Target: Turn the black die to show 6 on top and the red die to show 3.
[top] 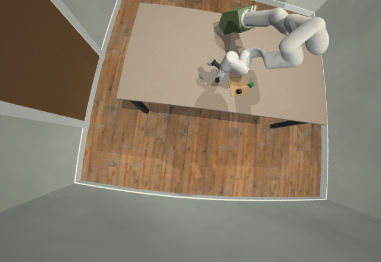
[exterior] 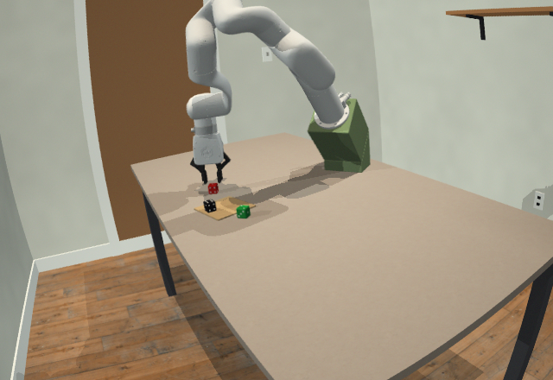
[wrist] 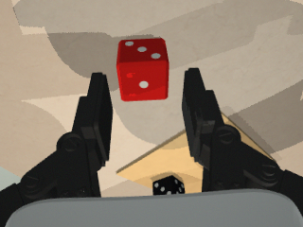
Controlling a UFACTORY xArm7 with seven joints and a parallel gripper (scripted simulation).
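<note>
Right now my hand is 4 cm above the red die. Round my hand: tan mat: 17 cm to the left, 5 cm below, 1 cm ahead; then black die: 17 cm to the left, 5 cm ahead, 4 cm below; then green die: 27 cm to the left, 4 cm below, 3 cm behind.
</note>
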